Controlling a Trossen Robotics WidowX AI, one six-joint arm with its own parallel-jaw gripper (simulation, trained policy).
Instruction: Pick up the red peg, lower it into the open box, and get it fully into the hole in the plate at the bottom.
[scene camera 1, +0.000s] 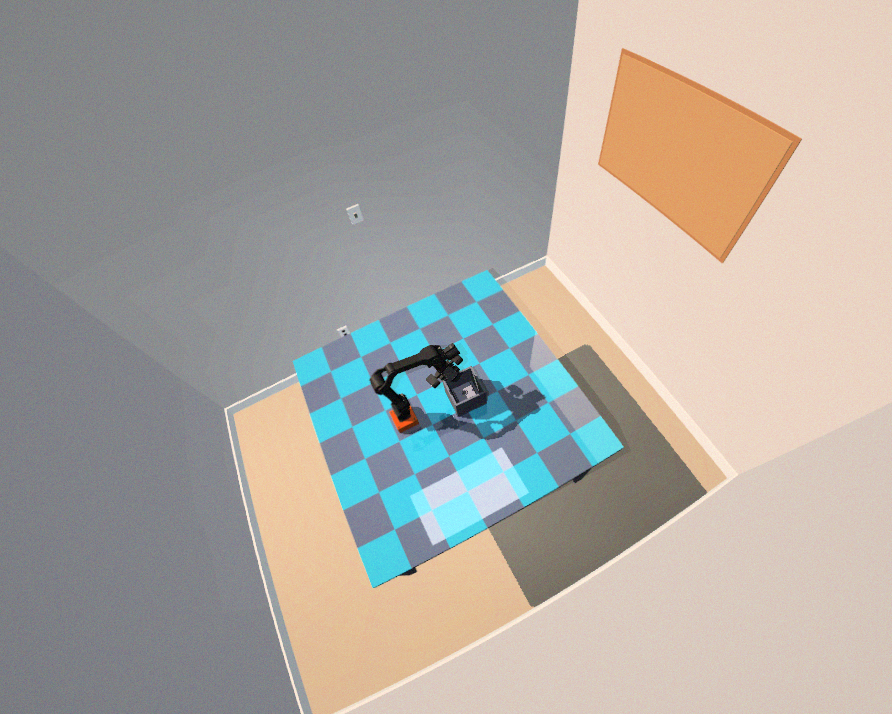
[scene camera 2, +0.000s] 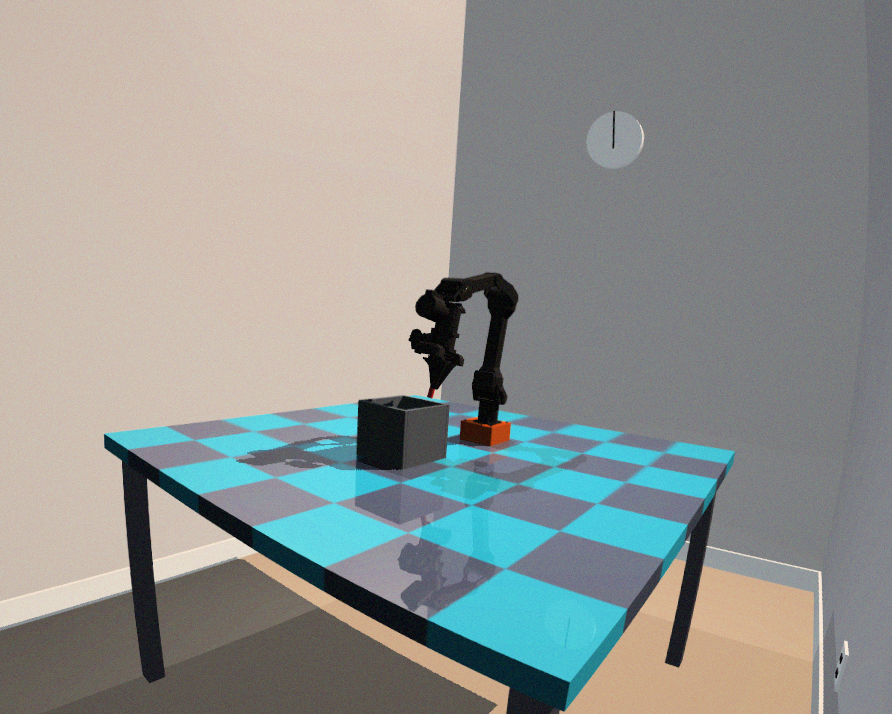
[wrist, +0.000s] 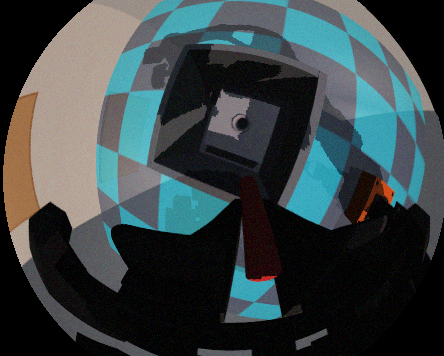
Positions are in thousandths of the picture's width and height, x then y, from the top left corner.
dark box: scene camera 1 525, 525; scene camera 2 451, 604; wrist 402, 423
